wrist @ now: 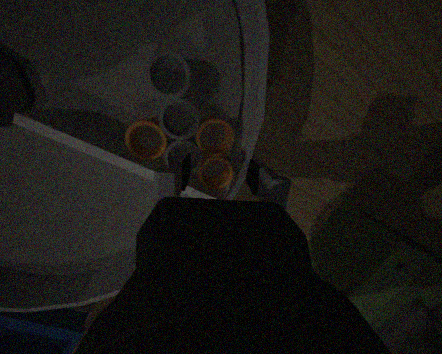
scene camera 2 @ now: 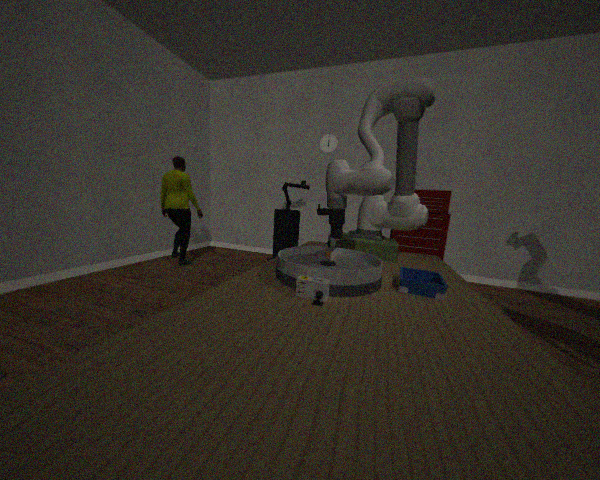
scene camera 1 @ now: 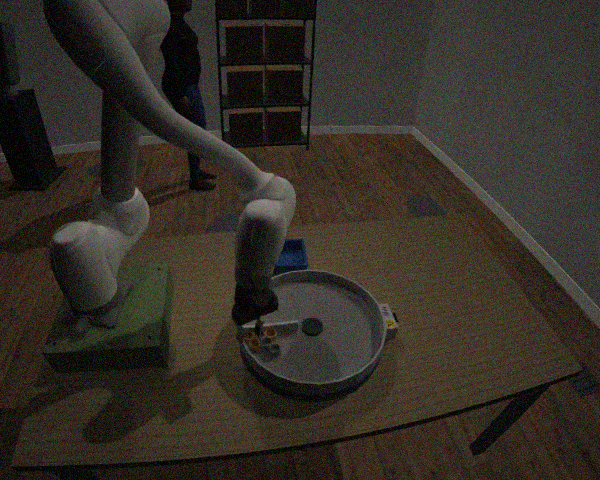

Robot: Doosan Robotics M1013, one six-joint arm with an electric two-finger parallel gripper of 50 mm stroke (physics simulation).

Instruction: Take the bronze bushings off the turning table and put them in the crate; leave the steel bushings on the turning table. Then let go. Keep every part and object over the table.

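Frame: origin at the arm's base, x ahead, y left, z up, level; metres.
Where they show: gripper, fingertip midpoint: (wrist: pixel 219 167) (scene camera 2: pixel 331 249) (scene camera 1: pixel 248 336); arm's base, link origin: (wrist: pixel 389 341) (scene camera 2: pixel 368 237) (scene camera 1: pixel 98 304).
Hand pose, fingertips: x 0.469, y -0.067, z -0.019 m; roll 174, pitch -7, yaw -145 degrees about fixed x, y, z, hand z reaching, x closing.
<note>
Each offset is from my fingertips to the top centre of the thing. "pt": to the spot under its first point.
Three bronze bushings @(0.061 m ahead, 0.019 m left, 0.002 m down) (wrist: pixel 129 141) @(0.018 m ahead, 0.018 m right, 0.003 m down) (wrist: pixel 215 120) @(0.002 m back, 0.007 m left, 0.003 m down) (wrist: pixel 231 171) stand on the turning table (scene camera 1: pixel 345 295) (scene camera 2: pixel 350 287) (wrist: pixel 255 65), clustered near its rim beside the white divider. Three steel bushings @(0.075 m ahead, 0.032 m right, 0.002 m down) (wrist: pixel 188 75) @(0.050 m ahead, 0.011 m right, 0.002 m down) (wrist: pixel 179 137) @(0.029 m ahead, 0.013 m left, 0.002 m down) (wrist: pixel 168 156) stand among and beside them; a finger partly hides the nearest. My gripper (scene camera 1: pixel 258 327) (scene camera 2: pixel 331 244) (wrist: pixel 219 167) is open and points down at the cluster. In the wrist view the bronze bushing nearest the rim and divider shows between the fingertips; their height above it is hard to tell. The blue crate @(0.071 m ahead, 0.403 m left, 0.030 m down) (scene camera 1: pixel 291 260) (scene camera 2: pixel 422 287) (wrist: pixel 40 327) stands beside the turning table; its contents cannot be made out.
The white divider @(pt 0.101 m ahead, 0.043 m left, 0.007 m up) (scene camera 1: pixel 285 324) (wrist: pixel 85 147) runs from near the dark hub @(0.178 m ahead, 0.061 m left, 0.019 m down) (scene camera 1: pixel 312 326) toward the rim. The green robot base block (scene camera 1: pixel 110 357) stands left of the turning table in scene camera 1. A white control box @(pt 0.412 m ahead, 0.085 m left, 0.020 m down) (scene camera 1: pixel 389 320) (scene camera 2: pixel 312 287) sits on the turning table's outer side.
</note>
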